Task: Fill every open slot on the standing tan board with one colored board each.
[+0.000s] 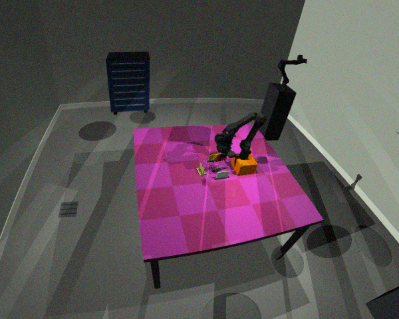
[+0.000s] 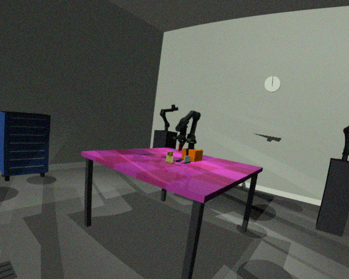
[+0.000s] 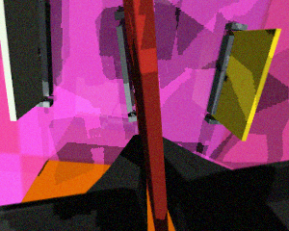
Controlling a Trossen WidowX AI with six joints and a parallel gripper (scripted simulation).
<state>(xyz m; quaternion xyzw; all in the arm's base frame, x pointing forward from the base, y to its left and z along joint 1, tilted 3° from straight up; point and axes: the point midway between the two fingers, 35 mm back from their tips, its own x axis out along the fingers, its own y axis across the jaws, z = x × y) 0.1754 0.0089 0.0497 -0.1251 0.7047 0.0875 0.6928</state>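
The tan board is 17 cm ahead of my gripper tip, 10 cm below it and 1 cm to the left of it. Also, from my gripper tip: yellow board: 10 cm to the right, 10 cm below, 3 cm ahead; then pale grey board: 10 cm to the left, 10 cm below, 2 cm ahead; then red board: 2 cm ahead, 1 cm to the left.
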